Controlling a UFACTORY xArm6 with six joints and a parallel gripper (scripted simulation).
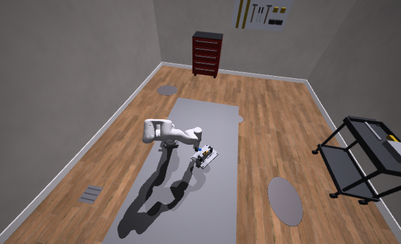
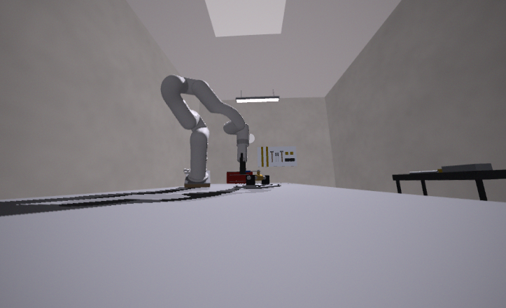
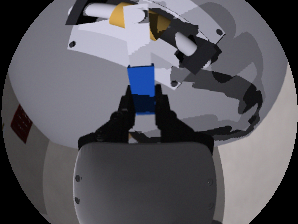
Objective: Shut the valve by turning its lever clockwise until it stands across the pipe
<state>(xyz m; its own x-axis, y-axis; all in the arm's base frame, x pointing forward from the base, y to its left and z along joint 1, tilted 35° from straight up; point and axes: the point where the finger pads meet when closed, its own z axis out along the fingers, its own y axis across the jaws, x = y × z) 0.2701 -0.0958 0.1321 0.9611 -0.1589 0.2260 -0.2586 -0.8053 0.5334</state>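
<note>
My hand is 50 mm short of the valve lever and 10 mm to the left of it.
</note>
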